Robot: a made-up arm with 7 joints.
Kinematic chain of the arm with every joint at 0, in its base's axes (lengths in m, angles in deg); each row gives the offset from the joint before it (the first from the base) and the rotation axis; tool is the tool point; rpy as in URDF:
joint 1: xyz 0 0 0.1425 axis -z
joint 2: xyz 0 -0.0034 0.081 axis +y
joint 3: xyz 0 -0.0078 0.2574 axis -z
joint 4: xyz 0 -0.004 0.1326 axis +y
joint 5: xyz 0 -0.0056 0.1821 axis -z
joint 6: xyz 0 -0.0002 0.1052 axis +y
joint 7: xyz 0 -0.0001 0.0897 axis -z
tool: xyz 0 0 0 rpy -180 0 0
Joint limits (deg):
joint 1: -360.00..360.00
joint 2: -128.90..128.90
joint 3: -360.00..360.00
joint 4: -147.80..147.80
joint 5: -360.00..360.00
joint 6: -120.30..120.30
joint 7: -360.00..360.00
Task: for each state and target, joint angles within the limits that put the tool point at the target. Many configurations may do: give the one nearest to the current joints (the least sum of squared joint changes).
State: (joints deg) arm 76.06 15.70 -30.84 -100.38 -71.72 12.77 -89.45
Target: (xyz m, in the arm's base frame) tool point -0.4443 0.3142 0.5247
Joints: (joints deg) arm 57.98 -28.50 -34.66 -73.16 -70.52 10.39 -89.45
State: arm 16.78 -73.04 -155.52 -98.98 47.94 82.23 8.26
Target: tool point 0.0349 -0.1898 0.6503
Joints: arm 6.03 -32.69 -135.33 -110.87 46.67 68.99 8.26
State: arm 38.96 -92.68 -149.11 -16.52 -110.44 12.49 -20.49
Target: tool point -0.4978 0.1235 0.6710
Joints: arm 32.55 -70.86 -152.90 -53.01 -112.99 17.80 -20.49
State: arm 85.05 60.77 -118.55 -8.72 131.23 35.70 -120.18
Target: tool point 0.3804 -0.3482 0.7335
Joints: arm 59.40 46.04 -120.63 31.23 124.70 44.38 -120.18
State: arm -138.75 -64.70 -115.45 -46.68 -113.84 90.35 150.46
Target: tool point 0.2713 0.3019 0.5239
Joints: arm -179.53 -51.81 -116.15 -79.30 -122.31 88.31 150.46
